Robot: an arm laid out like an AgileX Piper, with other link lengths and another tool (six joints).
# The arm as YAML. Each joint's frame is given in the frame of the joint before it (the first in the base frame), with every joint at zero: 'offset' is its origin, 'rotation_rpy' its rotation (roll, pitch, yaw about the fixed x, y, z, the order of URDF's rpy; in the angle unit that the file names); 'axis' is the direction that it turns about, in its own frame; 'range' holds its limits. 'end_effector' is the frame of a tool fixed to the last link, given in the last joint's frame.
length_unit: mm
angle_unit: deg
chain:
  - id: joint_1
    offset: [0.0, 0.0, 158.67]
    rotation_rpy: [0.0, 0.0, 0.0]
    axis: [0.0, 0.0, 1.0]
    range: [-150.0, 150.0]
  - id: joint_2
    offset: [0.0, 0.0, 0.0]
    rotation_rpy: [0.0, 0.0, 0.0]
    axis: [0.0, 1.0, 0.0]
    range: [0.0, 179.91]
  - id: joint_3
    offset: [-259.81, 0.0, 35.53]
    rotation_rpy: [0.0, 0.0, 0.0]
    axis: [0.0, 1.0, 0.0]
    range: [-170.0, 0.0]
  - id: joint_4
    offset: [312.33, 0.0, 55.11]
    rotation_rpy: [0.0, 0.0, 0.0]
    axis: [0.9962, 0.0, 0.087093]
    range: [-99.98, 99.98]
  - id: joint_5
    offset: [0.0, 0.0, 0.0]
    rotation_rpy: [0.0, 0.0, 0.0]
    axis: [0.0, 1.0, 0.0]
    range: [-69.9, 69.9]
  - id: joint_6
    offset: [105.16, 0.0, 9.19]
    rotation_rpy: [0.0, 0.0, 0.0]
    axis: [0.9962, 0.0, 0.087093]
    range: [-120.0, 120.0]
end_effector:
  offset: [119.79, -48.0, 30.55]
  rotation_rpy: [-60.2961, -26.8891, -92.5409]
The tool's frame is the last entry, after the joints.
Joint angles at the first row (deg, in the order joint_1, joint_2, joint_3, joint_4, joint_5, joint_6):
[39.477, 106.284, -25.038, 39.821, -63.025, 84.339]
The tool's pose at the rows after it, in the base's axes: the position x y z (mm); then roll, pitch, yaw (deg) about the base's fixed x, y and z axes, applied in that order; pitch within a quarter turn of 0, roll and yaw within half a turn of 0:
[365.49, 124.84, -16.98, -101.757, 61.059, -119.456]
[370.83, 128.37, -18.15, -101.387, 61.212, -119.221]
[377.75, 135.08, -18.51, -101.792, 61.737, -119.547]
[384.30, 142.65, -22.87, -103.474, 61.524, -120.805]
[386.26, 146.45, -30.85, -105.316, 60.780, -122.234]
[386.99, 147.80, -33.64, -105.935, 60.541, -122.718]
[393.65, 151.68, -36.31, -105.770, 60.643, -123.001]
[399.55, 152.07, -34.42, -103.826, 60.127, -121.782]
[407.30, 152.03, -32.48, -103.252, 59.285, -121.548]
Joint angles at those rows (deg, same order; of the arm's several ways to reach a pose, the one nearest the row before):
[39.478, 107.200, -25.038, 39.764, -63.427, 84.340]
[39.420, 108.405, -26.472, 39.820, -63.484, 84.225]
[39.419, 109.436, -28.362, 39.877, -62.911, 84.225]
[39.363, 110.866, -30.653, 39.936, -61.420, 83.880]
[39.363, 112.471, -32.086, 39.936, -60.390, 83.823]
[39.361, 113.045, -32.601, 39.934, -60.046, 83.824]
[39.362, 114.649, -34.606, 40.508, -59.932, 83.481]
[39.361, 115.279, -35.982, 41.539, -59.988, 81.761]
[38.675, 115.452, -37.586, 41.998, -58.672, 79.756]

